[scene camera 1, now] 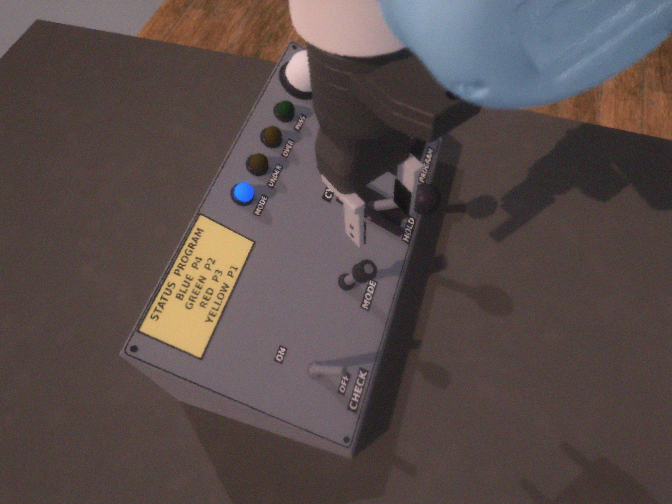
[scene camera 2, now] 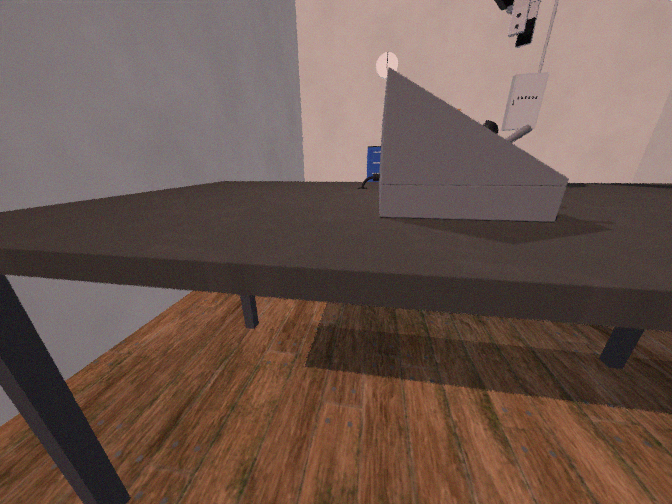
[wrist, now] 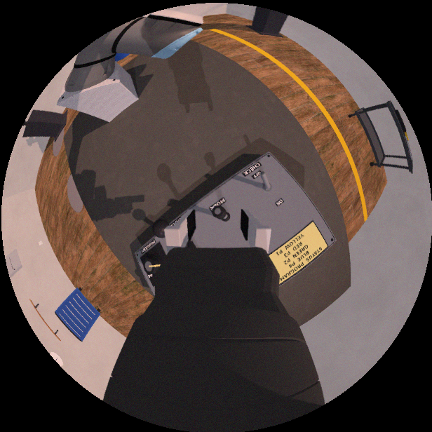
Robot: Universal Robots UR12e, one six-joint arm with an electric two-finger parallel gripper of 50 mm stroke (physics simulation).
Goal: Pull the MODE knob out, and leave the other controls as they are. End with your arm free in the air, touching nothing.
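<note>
The MODE knob [scene camera 1: 364,270] [scene camera 2: 490,126] [wrist: 219,212] is a black cap standing off the sloped grey panel, with a short pale shaft between cap and dark collar in scene camera 1. The blue MODE lamp [scene camera 1: 243,193] is lit. My gripper [scene camera 1: 379,210] [scene camera 2: 522,27] [wrist: 217,218] is open and empty, in the air well above the panel and apart from the knob. The CHECK toggle [scene camera 1: 328,369] [scene camera 2: 521,133] [wrist: 266,181] leans toward OFF. A dark ball-topped lever [scene camera 1: 427,198] [wrist: 161,228] is near the HOLD label. The CYCLE area is mostly hidden behind my gripper.
The PROGRAM knob [wrist: 149,265] is at the panel's far end. A white dome [scene camera 1: 297,73] and unlit green [scene camera 1: 284,110] and amber lamps [scene camera 1: 270,136] [scene camera 1: 257,163] line the upper edge beside the yellow status card [scene camera 1: 196,287] [wrist: 301,252]. The box stands on a dark table [scene camera 1: 70,162] [scene camera 2: 271,233].
</note>
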